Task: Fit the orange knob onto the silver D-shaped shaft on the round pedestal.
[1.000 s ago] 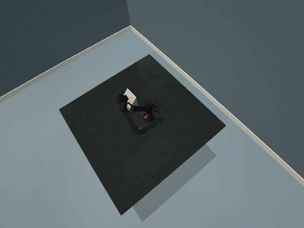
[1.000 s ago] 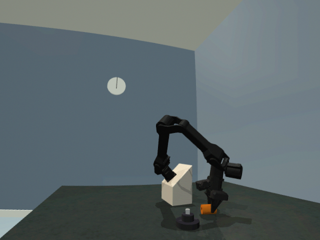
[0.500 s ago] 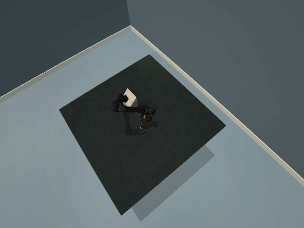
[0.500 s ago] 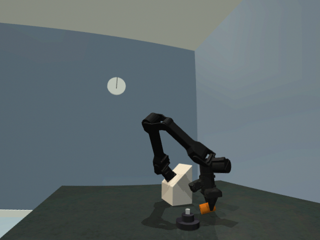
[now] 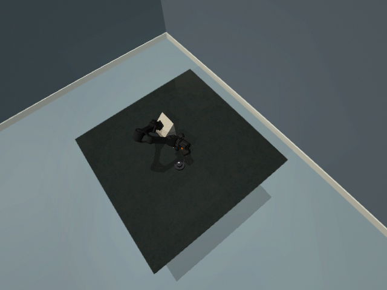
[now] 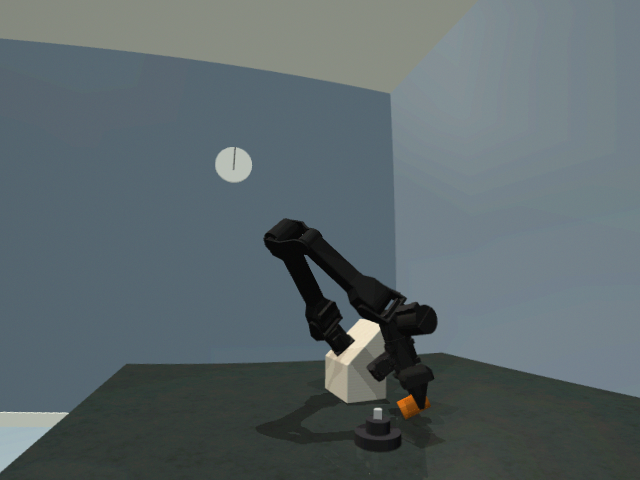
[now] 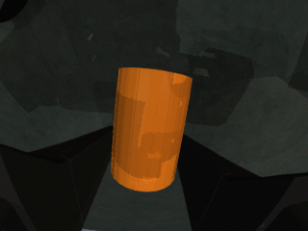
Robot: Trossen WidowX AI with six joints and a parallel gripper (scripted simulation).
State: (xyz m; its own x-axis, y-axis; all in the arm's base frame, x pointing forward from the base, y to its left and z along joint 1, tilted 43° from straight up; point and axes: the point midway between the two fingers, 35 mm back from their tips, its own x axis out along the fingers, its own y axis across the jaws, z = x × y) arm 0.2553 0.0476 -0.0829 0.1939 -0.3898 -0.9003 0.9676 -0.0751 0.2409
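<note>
Now: the round black pedestal 90 mm ahead of my gripper tip and 130 mm to the right of it. Round my gripper tip: orange knob (10 mm above).
</note>
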